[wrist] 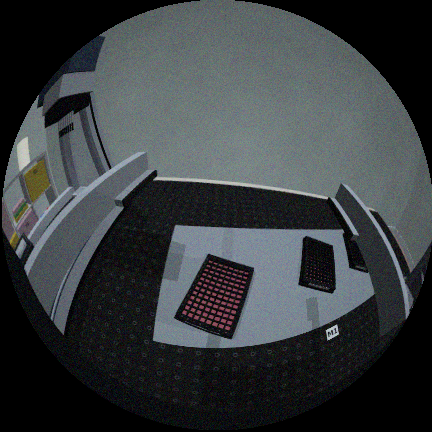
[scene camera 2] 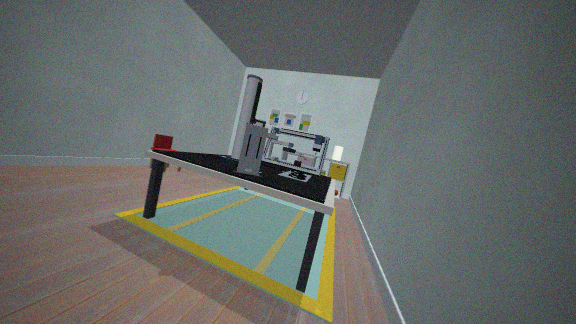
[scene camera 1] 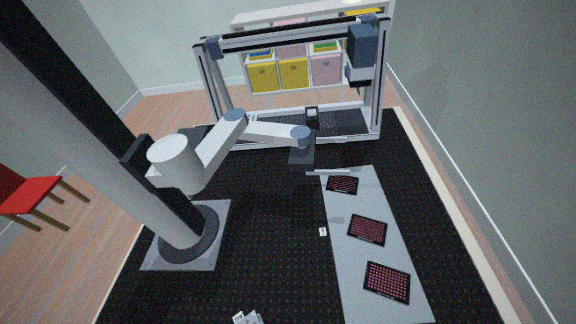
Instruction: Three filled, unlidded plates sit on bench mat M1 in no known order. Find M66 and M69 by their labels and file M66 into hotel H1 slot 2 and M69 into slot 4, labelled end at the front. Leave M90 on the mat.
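Places are measured from the arm's base along level axes (x back, y right, z up), in centimetres.
Pixels of known places: gripper, fingertip midpoint: (wrist: pixel 248 171) (scene camera 2: pixel 302 156) (scene camera 1: pixel 348 154); arm's base at its link origin: (scene camera 2: pixel 237 160) (scene camera 1: pixel 190 232).
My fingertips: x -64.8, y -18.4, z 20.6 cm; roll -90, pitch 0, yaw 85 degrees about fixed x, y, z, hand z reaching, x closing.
Observation:
Ahead of a thing's pixels: the offset from my fingertips to its top centre. "*": to the spot under its first point. Level surfaces: height alone.
Three black plates with pink-red wells lie apart on the grey bench mat {dz -19.0 cm} (scene camera 1: pixel 350 260) (wrist: pixel 275 245): the one nearest the gantry {dx +1.1, dy -0.8, dz -17.6 cm} (scene camera 1: pixel 342 184) (wrist: pixel 217 295), a middle one {dx -5.0, dy +20.0, dz -17.6 cm} (scene camera 1: pixel 367 229) (wrist: pixel 318 265) and a far-end one {dx -7.3, dy +37.0, dz -17.6 cm} (scene camera 1: pixel 387 282) (wrist: pixel 356 254), partly hidden by a finger in the wrist view. The M1 tag {dx +10.9, dy +20.0, dz -19.3 cm} (scene camera 1: pixel 322 231) (wrist: pixel 332 332) lies beside the mat. No plate label is readable, so I cannot tell M66, M69 and M90 apart. My gripper (scene camera 1: pixel 355 170) (wrist: pixel 248 171) is open and empty, above and beside the mat's gantry end. No H1 label is readable.
A gantry frame (scene camera 1: pixel 382 80) stands behind the arm, with a dark deck (scene camera 1: pixel 345 122). The arm's column (scene camera 1: pixel 150 195) (scene camera 2: pixel 246 117) stands at the left. A grey slotted tower {dx +19.1, dy +74.4, dz +16.6 cm} (scene camera 2: pixel 251 150) stands on the table; part of a tagged grey object {* dx +32.8, dy +47.8, dz -13.3 cm} (scene camera 1: pixel 250 319) shows at the bottom edge.

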